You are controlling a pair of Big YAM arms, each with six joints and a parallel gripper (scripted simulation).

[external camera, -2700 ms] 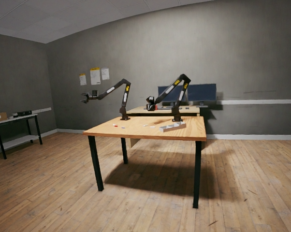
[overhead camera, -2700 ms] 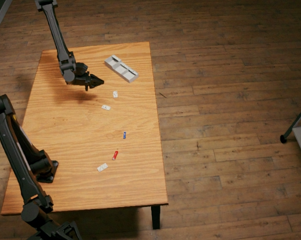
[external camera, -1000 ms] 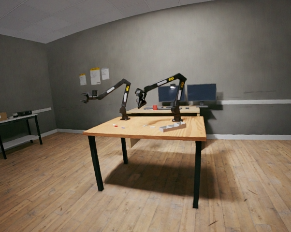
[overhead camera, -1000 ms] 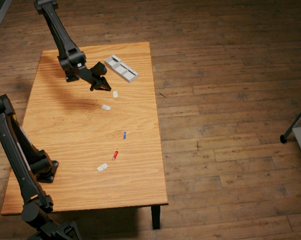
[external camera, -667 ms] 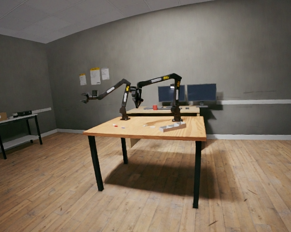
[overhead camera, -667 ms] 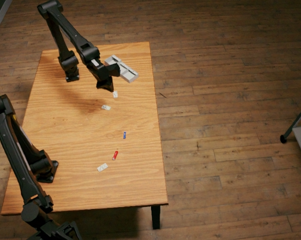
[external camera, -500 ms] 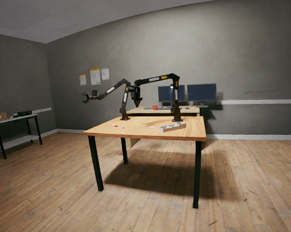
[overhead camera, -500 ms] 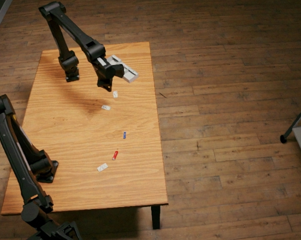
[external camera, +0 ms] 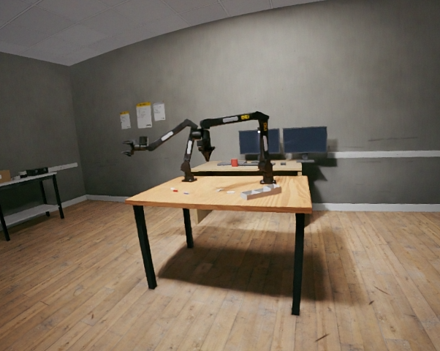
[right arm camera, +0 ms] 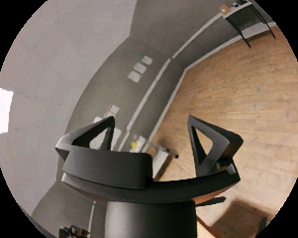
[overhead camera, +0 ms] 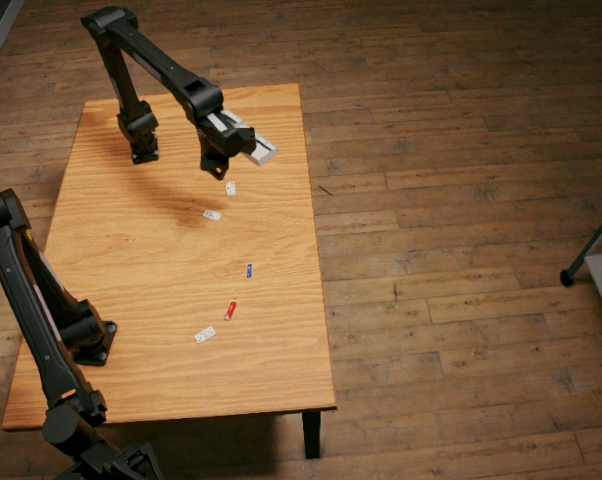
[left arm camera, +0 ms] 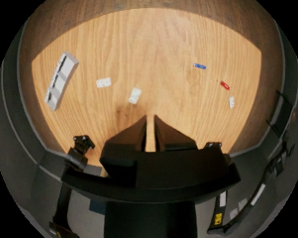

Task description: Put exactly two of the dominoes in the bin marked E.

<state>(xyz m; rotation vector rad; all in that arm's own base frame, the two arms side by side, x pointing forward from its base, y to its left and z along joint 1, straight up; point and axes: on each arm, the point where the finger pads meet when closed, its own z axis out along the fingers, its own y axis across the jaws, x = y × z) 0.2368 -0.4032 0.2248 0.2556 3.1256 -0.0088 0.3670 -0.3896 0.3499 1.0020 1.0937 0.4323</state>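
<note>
Right now the grey bin is 1 cm ahead of my left hand, 36 cm to the left of it and 20 cm below it. From my left hand the other things lie so: small blue piece 6 cm ahead, 15 cm to the right, 22 cm below; small red piece 2 cm ahead, 28 cm to the right, 22 cm below.
</note>
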